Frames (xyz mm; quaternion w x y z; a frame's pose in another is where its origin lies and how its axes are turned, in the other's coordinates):
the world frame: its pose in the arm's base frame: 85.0 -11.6 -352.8 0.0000 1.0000 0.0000 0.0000
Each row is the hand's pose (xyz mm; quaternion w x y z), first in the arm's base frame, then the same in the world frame.
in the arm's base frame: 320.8 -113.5 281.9 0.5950 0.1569 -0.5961 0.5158
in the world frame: 235.8 101.9 -634.7 0.1569 -0.5950 0.5158 0.5961
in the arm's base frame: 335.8 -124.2 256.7 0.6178 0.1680 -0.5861 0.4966
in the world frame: 250.8 112.6 -609.5 0.1680 -0.6178 0.4966 0.5861
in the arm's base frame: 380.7 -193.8 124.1 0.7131 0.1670 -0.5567 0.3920
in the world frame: 295.7 182.2 -476.9 0.1670 -0.7131 0.3920 0.5567
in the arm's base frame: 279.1 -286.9 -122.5 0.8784 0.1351 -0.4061 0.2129
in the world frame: 194.1 275.3 -230.3 0.1351 -0.8784 0.2129 0.4061
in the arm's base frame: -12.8 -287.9 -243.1 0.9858 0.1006 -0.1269 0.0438
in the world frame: -97.8 276.3 -109.7 0.1006 -0.9858 0.0438 0.1269
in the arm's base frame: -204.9 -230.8 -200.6 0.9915 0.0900 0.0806 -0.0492
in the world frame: -289.9 219.2 -152.2 0.0900 -0.9915 -0.0492 -0.0806
